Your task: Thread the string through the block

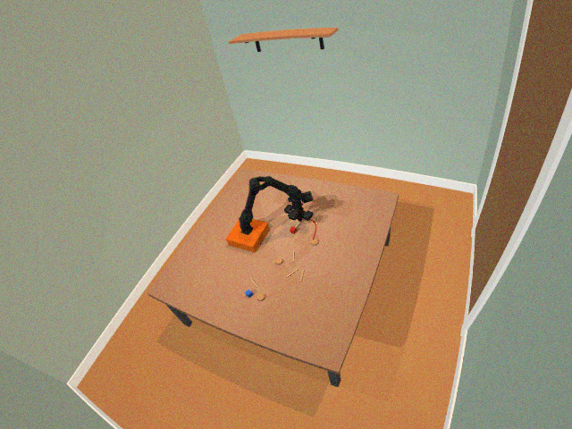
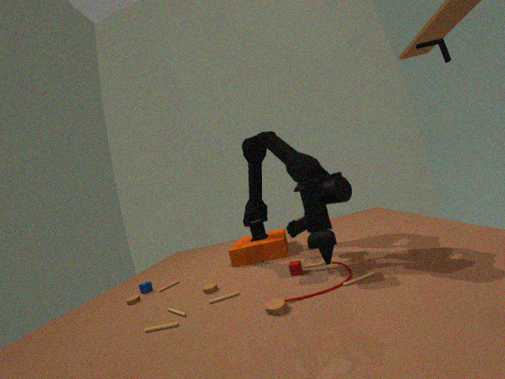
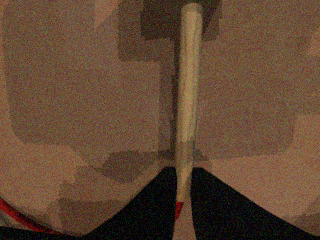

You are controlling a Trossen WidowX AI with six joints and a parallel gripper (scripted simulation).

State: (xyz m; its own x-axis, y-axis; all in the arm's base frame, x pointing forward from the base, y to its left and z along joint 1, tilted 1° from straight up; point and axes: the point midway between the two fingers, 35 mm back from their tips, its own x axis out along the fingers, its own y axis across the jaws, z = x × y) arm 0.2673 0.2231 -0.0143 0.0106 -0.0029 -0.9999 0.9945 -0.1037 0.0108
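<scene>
Now: gripper tip 10 mm past the red block and 90 mm to the left of it. Round my gripper tip: thin stick 10 mm to the right; then blue cube 30 mm behind, 600 mm to the right; then round wooden button 160 mm ahead, 130 mm to the right, 10 mm below.
</scene>
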